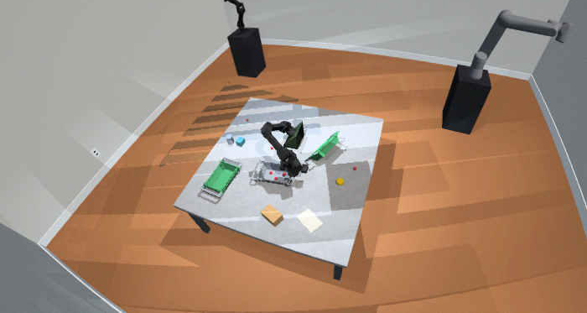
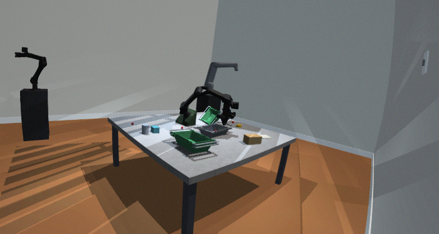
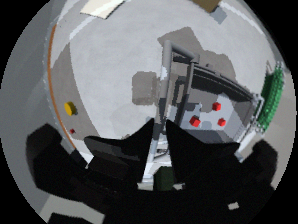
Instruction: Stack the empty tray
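Right now my gripper tip is 300 mm past the green tray, 100 mm to the right of it and 10 mm below it. Round my gripper tip: cream pad 270 mm ahead, 210 mm to the left, 50 mm below; yellow disc 70 mm behind, 300 mm to the left, 50 mm below; cardboard box 330 mm ahead, 20 mm to the right, 30 mm below.
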